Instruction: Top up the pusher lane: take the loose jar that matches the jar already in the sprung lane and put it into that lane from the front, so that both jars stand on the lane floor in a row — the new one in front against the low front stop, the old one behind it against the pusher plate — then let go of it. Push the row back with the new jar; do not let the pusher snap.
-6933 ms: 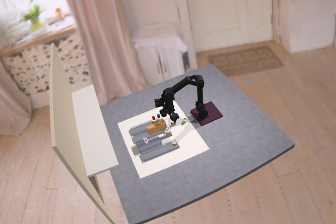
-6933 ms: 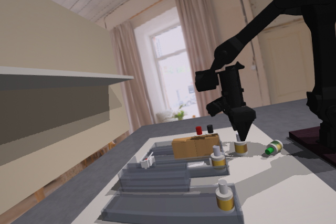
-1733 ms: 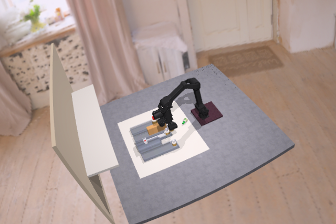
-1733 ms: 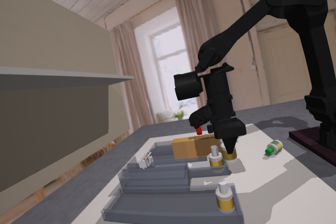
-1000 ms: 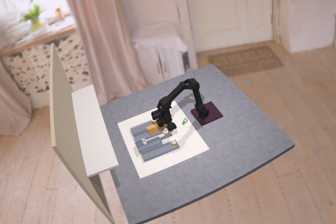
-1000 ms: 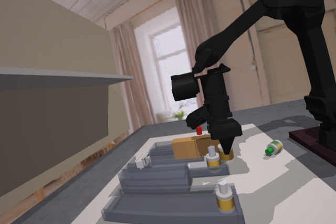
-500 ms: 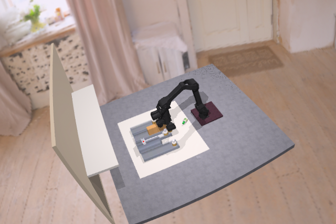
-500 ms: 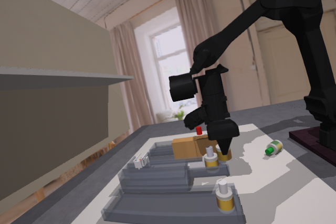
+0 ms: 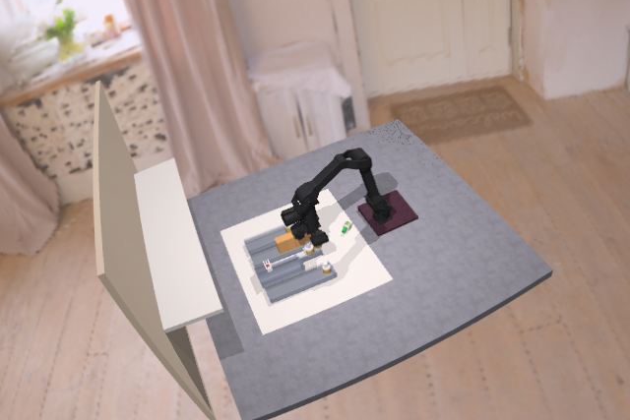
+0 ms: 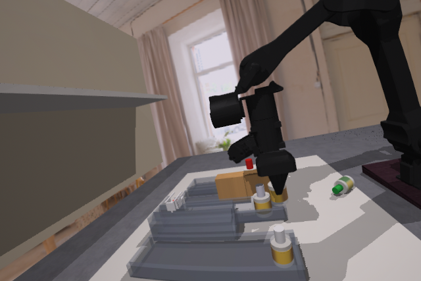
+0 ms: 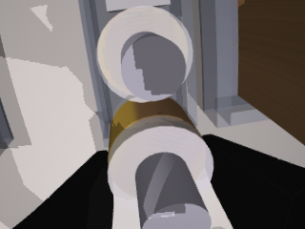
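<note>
My gripper tip is 16 cm short of the grey lane, 4 cm above it and 1 cm to the right of it. Round my gripper tip: pale pusher plate: 15 cm ahead, 2 cm to the left, 1 cm below; red mark: 22 cm ahead, 2 cm to the left, 1 cm above; green-capped jar: 15 cm behind, 4 cm to the right, 4 cm below.
</note>
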